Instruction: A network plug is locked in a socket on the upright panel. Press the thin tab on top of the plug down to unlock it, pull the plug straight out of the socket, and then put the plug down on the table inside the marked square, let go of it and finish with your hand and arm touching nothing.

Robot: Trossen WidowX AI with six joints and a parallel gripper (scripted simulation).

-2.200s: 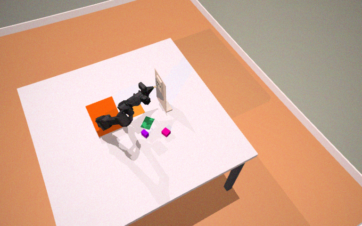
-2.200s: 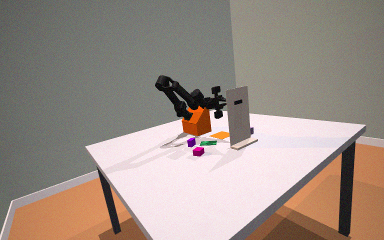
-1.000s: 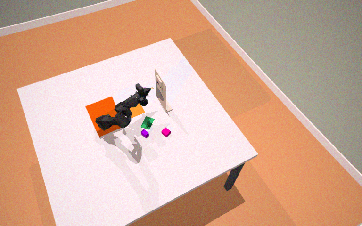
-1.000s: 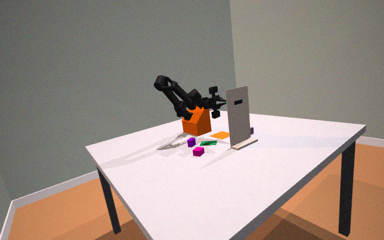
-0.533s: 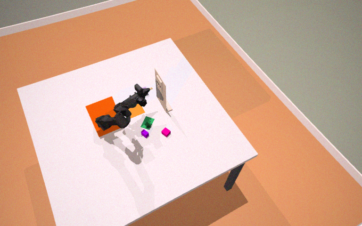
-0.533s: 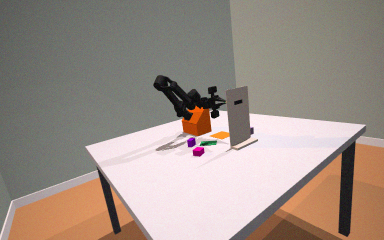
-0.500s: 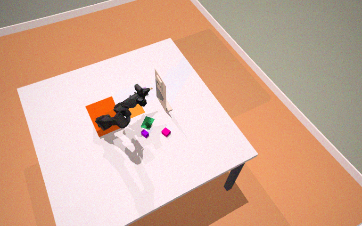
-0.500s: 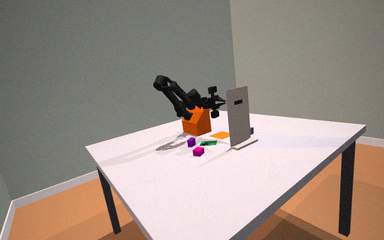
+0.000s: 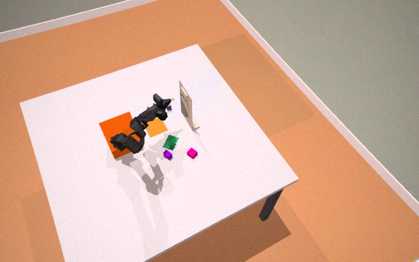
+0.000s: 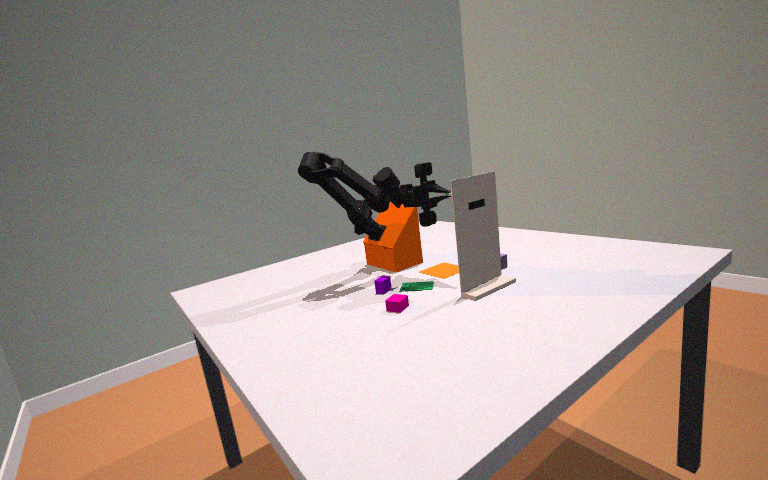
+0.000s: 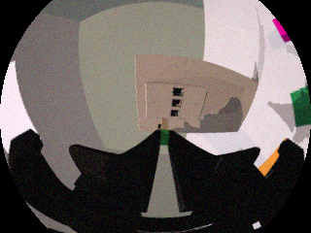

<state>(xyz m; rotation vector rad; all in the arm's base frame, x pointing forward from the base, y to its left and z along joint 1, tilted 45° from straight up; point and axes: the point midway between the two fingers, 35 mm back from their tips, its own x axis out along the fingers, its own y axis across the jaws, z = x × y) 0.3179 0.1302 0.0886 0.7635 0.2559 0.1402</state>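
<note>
The orange square lies 26 cm below my gripper tip, 11 cm behind it and 4 cm to the left of it. From my gripper tip the other things lie so: network plug: 1 cm ahead; beige panel: 12 cm below, 10 cm ahead.
</note>
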